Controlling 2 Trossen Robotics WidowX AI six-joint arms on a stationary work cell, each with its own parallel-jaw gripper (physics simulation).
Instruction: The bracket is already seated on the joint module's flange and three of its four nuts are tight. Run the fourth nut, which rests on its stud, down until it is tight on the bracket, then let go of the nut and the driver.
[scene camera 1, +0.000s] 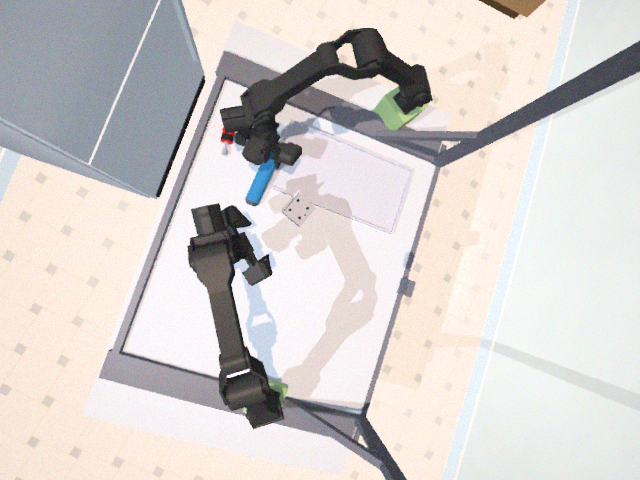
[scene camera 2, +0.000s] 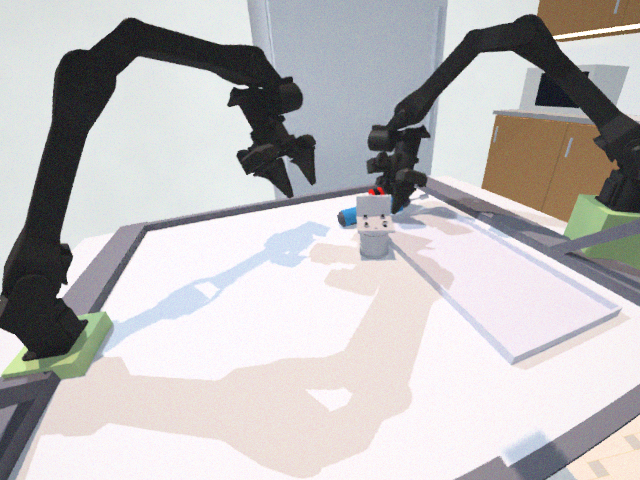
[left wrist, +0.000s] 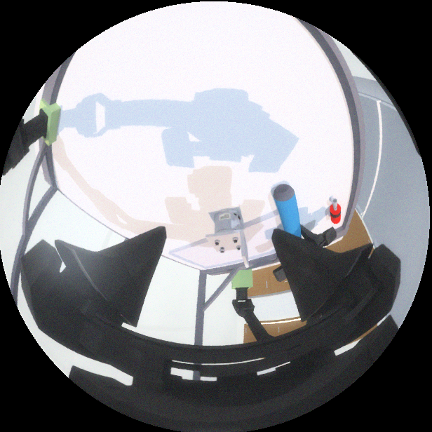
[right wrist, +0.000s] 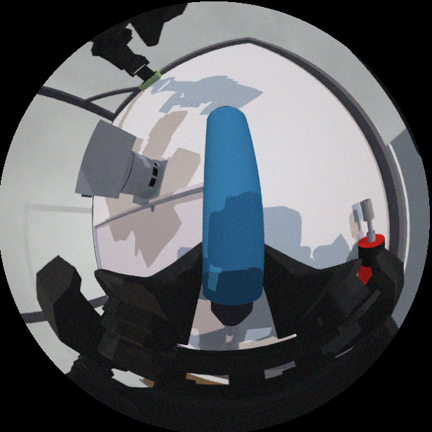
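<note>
The bracket sits on the grey joint module. Several dark nuts show on its flat plate; which one is loose I cannot tell. My right gripper is shut on the blue driver, near the handle's dark collar. The handle slants low over the table, behind the bracket in scene camera 2, apart from it. My left gripper is open and empty, above the table.
A red and black tool with a grey tip stands near the table's edge, close to my right gripper. A shallow tray lies beside the joint module. A dark frame borders the table.
</note>
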